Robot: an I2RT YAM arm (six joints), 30 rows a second.
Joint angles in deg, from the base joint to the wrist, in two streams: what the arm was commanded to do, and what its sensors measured. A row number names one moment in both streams.
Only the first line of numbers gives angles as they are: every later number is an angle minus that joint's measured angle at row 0.
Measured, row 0:
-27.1, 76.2, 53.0, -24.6, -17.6, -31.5
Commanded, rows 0 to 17:
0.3, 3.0, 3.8, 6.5, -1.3, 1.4
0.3, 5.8, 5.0, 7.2, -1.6, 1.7
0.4, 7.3, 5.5, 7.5, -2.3, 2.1
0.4, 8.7, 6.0, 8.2, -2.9, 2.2
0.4, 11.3, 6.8, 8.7, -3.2, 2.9
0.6, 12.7, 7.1, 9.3, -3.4, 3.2
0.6, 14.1, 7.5, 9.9, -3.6, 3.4
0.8, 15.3, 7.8, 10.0, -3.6, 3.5
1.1, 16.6, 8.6, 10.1, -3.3, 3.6
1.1, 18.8, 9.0, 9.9, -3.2, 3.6
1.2, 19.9, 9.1, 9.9, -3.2, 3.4
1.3, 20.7, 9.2, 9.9, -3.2, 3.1
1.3, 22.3, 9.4, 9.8, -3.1, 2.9
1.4, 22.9, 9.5, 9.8, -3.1, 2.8
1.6, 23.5, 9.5, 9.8, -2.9, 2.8
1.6, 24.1, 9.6, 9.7, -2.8, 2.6
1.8, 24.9, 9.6, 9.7, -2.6, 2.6
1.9, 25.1, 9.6, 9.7, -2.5, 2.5
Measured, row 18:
1.3, 25.6, 7.8, 8.9, -2.1, 2.6
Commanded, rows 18 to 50:
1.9, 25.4, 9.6, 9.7, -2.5, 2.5
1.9, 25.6, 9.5, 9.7, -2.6, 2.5
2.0, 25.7, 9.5, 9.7, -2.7, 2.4
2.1, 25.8, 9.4, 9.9, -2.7, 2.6
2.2, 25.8, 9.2, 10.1, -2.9, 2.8
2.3, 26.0, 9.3, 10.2, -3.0, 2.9
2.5, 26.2, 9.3, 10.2, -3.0, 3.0
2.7, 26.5, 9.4, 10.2, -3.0, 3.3
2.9, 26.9, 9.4, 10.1, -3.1, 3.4
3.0, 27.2, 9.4, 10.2, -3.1, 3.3
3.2, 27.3, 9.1, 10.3, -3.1, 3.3
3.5, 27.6, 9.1, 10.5, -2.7, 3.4
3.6, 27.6, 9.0, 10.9, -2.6, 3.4
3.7, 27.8, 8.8, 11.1, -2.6, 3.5
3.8, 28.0, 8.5, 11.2, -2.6, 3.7
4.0, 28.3, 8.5, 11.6, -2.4, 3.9
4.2, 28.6, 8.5, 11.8, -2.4, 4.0
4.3, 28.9, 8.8, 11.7, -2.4, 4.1
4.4, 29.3, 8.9, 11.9, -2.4, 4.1
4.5, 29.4, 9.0, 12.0, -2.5, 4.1
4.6, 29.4, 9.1, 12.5, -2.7, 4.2
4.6, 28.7, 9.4, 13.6, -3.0, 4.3
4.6, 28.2, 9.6, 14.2, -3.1, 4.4
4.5, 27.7, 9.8, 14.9, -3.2, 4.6
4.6, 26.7, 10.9, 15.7, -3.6, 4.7
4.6, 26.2, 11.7, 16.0, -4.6, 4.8
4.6, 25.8, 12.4, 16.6, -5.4, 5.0
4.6, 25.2, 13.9, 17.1, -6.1, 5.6
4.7, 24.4, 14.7, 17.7, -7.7, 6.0
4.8, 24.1, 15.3, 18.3, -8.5, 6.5
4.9, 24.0, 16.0, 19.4, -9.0, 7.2
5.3, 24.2, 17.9, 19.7, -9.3, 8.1
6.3, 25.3, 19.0, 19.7, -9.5, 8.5
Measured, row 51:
4.4, 28.0, 14.5, 15.6, -6.0, 6.4
